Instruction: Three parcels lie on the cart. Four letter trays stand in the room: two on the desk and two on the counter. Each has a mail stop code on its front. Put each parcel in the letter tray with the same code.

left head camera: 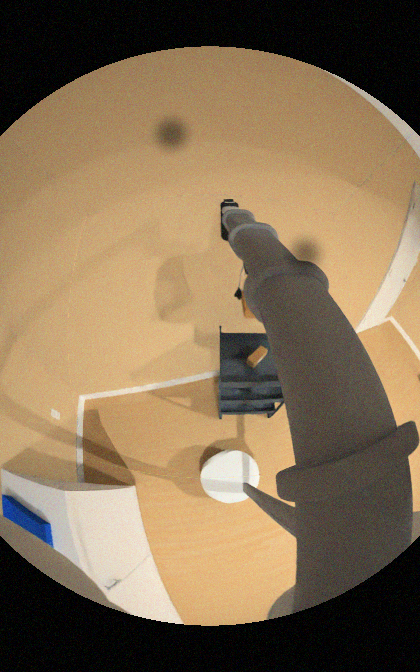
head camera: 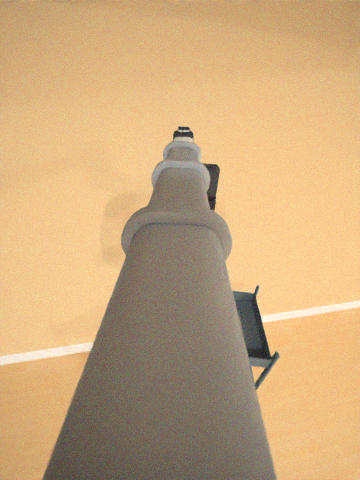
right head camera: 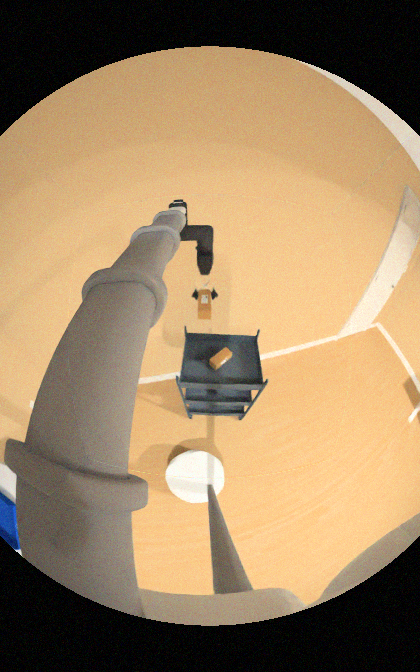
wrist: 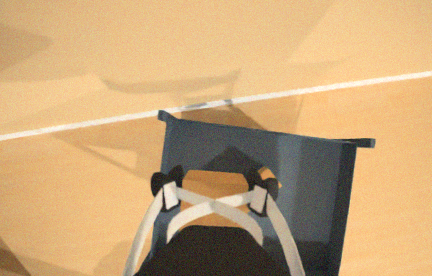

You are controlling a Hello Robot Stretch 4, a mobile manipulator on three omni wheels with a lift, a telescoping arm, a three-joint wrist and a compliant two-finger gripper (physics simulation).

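Places are measured from the robot's base along level axes (x ahead, y left, z up), in millimetres.
Pixels of known places: gripper, fingertip midpoint: [wrist: 214, 181].
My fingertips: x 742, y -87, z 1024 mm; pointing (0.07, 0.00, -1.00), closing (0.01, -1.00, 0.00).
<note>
For each thing: its top centre in the pictures, then the offset to it from my fingertips.
- orange-brown parcel at its top centre: [wrist: 209, 261] dx -57, dy +1, dz +48 mm
- second parcel at its top centre: [wrist: 252, 194] dx -77, dy -89, dz -337 mm
My gripper [right head camera: 205, 294] [wrist: 214, 181] is shut on an orange-brown parcel [left head camera: 248, 308] [right head camera: 204, 311] [wrist: 215, 179] with a white label, its code too small to read. It holds the parcel above the dark blue-grey cart [head camera: 261, 361] [left head camera: 232, 345] [right head camera: 245, 362] [wrist: 312, 200]; the fingers stand on both its sides. A second parcel [left head camera: 257, 356] [right head camera: 220, 358] [wrist: 268, 175] lies turned at an angle on the cart's top deck; the gripper hides most of it in the wrist view. A third parcel does not show. No letter tray can be made out for certain.
A white round thing [left head camera: 222, 485] [right head camera: 187, 480] is on the near side of the cart. A white unit [left head camera: 107, 520] at lower left bears a blue thing [left head camera: 27, 520] [right head camera: 7, 520], possibly a tray. A white panel [left head camera: 397, 270] [right head camera: 382, 275] is at right.
</note>
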